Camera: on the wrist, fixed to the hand. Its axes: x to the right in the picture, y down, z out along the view.
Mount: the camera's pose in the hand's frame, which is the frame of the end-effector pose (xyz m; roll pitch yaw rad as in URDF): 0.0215 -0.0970 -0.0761 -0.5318 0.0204 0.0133
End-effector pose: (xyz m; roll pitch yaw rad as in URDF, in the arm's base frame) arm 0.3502 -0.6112 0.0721 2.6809 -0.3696 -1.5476
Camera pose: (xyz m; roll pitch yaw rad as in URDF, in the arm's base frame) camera 0.4711 -0.6194 0.1032 2.1501 -0.3938 -1.5507
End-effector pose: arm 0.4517 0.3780 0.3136 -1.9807 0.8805 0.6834
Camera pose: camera 0.5533 0.4206 0.3730 -2.5419 0.8842 0.6455
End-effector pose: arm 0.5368 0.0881 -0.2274 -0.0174 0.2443 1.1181
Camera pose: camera 0.6265 0.0477 -0.3048 -0.5460 0.2649 1.1315
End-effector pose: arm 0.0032 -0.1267 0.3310 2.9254 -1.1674 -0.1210
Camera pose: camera -0.0239 -0.0115 0.3718 2.4149 -1.1901 -0.1442
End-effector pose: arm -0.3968 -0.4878 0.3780 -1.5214 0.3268 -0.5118
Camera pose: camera -0.3926 -0.5829 0.4593 -2.0602 0.3410 -0.5327
